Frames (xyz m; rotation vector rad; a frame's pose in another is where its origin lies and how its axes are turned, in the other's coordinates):
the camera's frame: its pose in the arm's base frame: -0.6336 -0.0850 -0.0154 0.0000 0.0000 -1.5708
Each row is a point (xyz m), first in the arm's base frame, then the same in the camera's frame.
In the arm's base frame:
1: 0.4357 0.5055 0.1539
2: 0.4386 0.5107 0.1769
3: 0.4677 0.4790 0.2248
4: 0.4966 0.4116 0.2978
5: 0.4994 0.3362 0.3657
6: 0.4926 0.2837 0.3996
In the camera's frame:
1: -0.5905 1.0693 0.1693
2: -0.5957 1.0722 0.1923
3: -0.5640 1.1013 0.2402
4: -0.4966 1.1302 0.3132
5: -0.4212 1.1330 0.3811
6: -0.3687 1.1262 0.4150

